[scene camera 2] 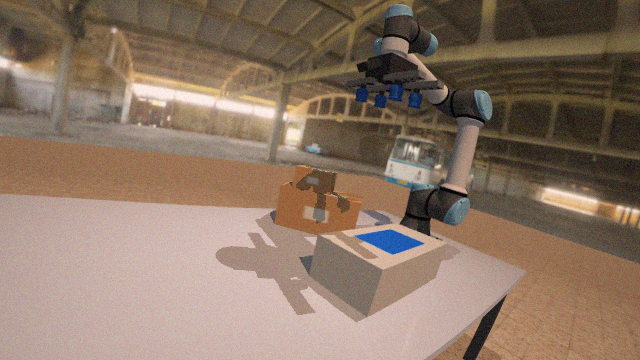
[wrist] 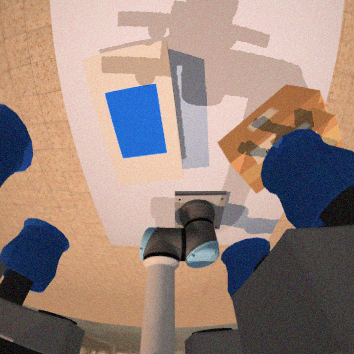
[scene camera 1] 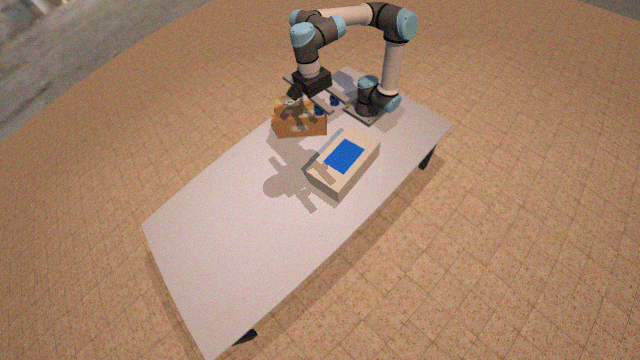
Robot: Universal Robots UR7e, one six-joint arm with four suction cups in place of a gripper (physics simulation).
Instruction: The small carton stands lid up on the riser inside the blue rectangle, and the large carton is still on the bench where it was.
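Frame: origin at the arm's base, x right, y ahead, z up, level; centimetres.
Where they show: hand at its tool point: (scene camera 2: 386,103) (wrist: 142,212); arm's base at its link origin: (wrist: 196,212) (scene camera 1: 367,108).
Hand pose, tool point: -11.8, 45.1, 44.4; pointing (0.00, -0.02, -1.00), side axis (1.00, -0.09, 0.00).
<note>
Each offset is from my tool point to the top centre of the thing, as dx, dy, dz. Level surfaces: height alone.
The small carton {+35.1, -5.7, -24.2} (scene camera 1: 281,107) (scene camera 2: 315,179) stands on top of the large carton {+32.6, -8.7, -32.0} (scene camera 1: 287,131) (scene camera 2: 290,210) (wrist: 280,100), which stands on the bench. Shadow patches lie across both. In the wrist view a blue cup partly hides the cartons. The beige riser {-7.7, -5.1, -35.4} (scene camera 1: 367,137) (scene camera 2: 345,275) (wrist: 135,172) stands on the bench beside them. The blue rectangle {-7.7, -5.1, -35.4} (scene camera 1: 344,156) (scene camera 2: 390,241) (wrist: 137,122) on its top is bare. My gripper (scene camera 1: 317,100) (scene camera 2: 388,96) is open, its four blue cups facing down with nothing on them. It hangs high, above the level of both cartons and the riser.
The bench {dz -47.4} (scene camera 1: 225,240) (scene camera 2: 125,270) (wrist: 300,30) carries a large shadow of the arm beside the riser. The arm's base (scene camera 1: 369,102) (scene camera 2: 420,215) (wrist: 197,210) stands at one end of the bench, near the riser and the cartons.
</note>
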